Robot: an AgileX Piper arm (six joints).
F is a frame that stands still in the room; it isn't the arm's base.
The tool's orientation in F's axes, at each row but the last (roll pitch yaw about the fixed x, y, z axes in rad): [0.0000, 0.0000, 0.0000]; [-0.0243, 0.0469, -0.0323]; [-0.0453, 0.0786, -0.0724]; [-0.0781, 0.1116, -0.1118]
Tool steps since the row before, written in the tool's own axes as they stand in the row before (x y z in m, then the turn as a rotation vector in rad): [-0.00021, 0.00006, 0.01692, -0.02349, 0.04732, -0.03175]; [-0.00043, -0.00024, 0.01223, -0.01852, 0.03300, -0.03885]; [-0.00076, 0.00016, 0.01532, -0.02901, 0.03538, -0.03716]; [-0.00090, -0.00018, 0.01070, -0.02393, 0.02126, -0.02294]
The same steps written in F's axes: [-0.00021, 0.00006, 0.01692, -0.02349, 0.04732, -0.03175]; [0.00015, 0.00005, 0.01224, -0.01931, 0.03269, -0.03873]; [0.00050, 0.00082, 0.01531, -0.02944, 0.03588, -0.03633]; [0.00037, 0.00062, 0.01072, -0.02418, 0.02224, -0.02171]
